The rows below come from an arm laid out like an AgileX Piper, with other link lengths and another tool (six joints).
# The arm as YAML. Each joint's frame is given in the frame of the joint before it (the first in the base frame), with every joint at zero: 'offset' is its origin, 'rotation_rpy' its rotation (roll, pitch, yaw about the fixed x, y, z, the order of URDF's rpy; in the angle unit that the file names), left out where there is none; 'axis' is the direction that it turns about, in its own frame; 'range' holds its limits. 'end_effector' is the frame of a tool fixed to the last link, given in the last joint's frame.
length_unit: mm
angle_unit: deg
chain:
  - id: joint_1
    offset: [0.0, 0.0, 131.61]
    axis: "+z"
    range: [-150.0, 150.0]
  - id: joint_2
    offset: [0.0, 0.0, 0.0]
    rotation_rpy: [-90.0, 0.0, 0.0]
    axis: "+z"
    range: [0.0, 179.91]
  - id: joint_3
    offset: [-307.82, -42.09, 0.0]
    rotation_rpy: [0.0, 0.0, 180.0]
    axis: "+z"
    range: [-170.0, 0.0]
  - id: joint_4
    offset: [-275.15, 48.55, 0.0]
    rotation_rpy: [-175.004, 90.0, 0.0]
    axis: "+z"
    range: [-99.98, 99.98]
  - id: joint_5
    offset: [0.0, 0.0, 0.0]
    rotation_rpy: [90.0, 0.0, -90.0]
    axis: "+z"
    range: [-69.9, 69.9]
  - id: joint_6
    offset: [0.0, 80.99, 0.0]
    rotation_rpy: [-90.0, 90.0, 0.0]
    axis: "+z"
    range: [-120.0, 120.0]
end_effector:
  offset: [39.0, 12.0, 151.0]
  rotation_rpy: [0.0, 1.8, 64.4]
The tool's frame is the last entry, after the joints.
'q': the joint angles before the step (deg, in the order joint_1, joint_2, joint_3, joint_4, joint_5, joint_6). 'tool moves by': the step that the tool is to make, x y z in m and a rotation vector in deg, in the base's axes. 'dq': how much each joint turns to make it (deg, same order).
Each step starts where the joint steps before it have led.
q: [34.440 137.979 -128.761 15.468 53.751 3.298]
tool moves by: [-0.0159 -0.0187 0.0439 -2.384 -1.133 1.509]
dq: [0.016 -6.394 2.755 -2.437 4.267 -0.414]
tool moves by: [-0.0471 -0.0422 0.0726 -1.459 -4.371 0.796]
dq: [0.453 -17.594 16.473 -3.263 -1.543 -0.784]
